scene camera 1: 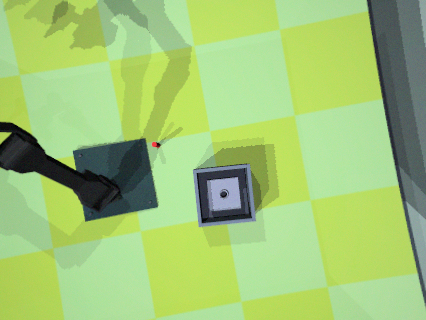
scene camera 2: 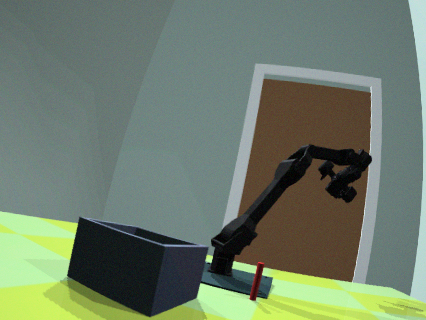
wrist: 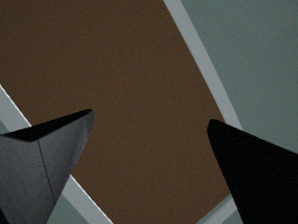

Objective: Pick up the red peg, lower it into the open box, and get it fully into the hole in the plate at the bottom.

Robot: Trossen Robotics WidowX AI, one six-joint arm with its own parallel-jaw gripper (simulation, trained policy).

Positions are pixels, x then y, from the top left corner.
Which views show my gripper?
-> Scene camera 2 and the wrist view only.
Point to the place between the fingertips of my gripper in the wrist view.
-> At 152, 120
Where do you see a dark box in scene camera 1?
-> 246, 213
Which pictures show the dark box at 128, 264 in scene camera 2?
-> Scene camera 1 and scene camera 2 only.
